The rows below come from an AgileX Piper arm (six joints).
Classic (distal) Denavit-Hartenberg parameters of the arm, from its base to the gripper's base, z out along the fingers. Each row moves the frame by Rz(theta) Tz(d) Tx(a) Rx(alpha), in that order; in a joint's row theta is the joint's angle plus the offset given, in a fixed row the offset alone. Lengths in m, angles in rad.
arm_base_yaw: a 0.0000, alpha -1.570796, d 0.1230, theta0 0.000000
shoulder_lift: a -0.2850, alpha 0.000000, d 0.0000, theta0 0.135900
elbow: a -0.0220, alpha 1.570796, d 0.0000, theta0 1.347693
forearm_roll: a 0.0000, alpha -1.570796, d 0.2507, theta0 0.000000
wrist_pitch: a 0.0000, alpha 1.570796, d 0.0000, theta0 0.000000
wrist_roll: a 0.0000, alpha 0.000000, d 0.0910, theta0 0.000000
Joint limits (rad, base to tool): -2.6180..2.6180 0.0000..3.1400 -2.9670..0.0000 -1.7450..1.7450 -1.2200..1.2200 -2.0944..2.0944
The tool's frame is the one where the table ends.
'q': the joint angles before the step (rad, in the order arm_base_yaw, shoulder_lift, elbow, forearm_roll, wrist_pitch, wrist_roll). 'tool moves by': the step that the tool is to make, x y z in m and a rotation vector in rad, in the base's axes. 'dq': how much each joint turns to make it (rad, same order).
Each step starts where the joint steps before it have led.
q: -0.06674, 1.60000, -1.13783, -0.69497, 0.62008, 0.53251
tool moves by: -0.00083, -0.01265, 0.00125, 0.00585, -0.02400, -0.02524
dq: -0.04096, -0.00156, 0.00093, 0.00000, -0.02871, 0.00197
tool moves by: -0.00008, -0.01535, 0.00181, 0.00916, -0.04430, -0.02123
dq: -0.05191, 0.00000, 0.00081, 0.00000, -0.05520, 0.00321
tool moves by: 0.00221, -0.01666, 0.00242, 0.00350, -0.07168, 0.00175
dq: -0.05923, 0.00515, 0.00002, -0.00674, -0.09782, -0.00001
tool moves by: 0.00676, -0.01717, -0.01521, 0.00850, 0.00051, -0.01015
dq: -0.05039, 0.05367, -0.00397, -0.00839, -0.06195, 0.00000
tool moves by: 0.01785, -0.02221, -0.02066, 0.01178, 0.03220, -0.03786
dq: -0.04406, 0.10975, -0.06799, -0.00089, -0.00993, 0.00003
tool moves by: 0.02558, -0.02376, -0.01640, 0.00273, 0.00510, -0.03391
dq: -0.03513, 0.12848, -0.12038, -0.00084, -0.00279, 0.00118
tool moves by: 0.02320, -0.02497, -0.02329, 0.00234, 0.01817, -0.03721
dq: -0.03307, 0.13659, -0.12528, -0.00197, 0.00862, 0.00010
